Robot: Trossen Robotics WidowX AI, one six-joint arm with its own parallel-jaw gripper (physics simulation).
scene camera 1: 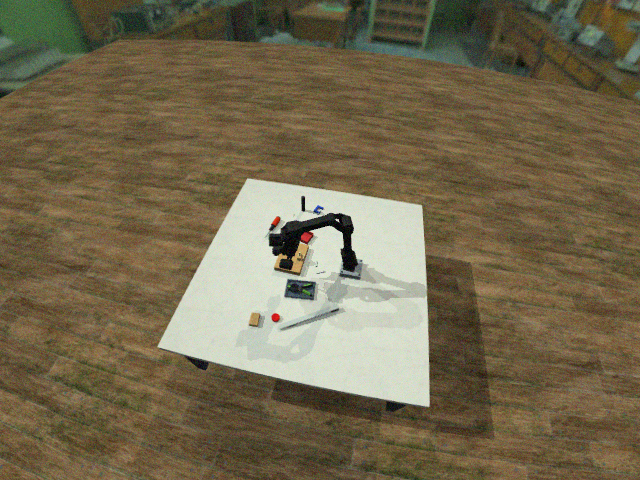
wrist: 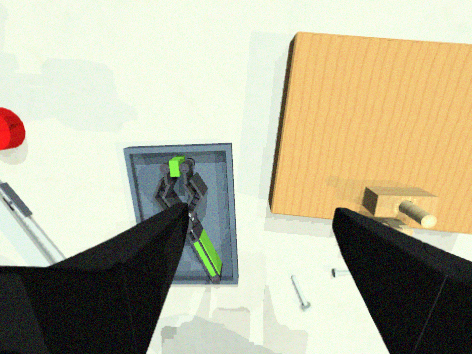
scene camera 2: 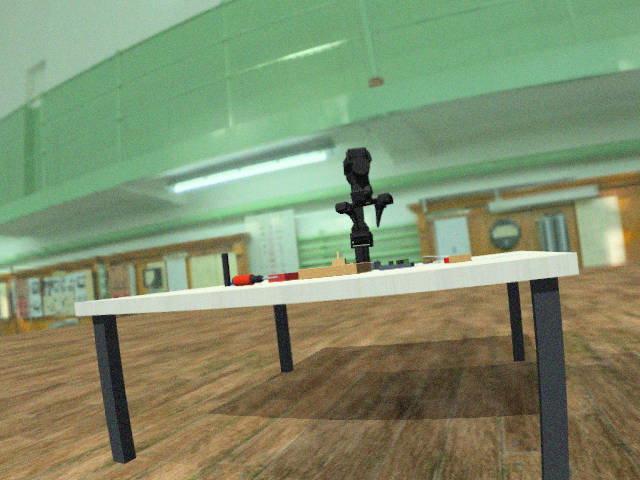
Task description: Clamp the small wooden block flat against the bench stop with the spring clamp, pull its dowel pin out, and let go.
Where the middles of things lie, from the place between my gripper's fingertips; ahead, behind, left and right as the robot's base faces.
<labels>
Right now the wooden board (scene camera 2: 356, 268) is 30 mm ahead of my hand, 120 mm to the right of it and 120 mm below it.
</labels>
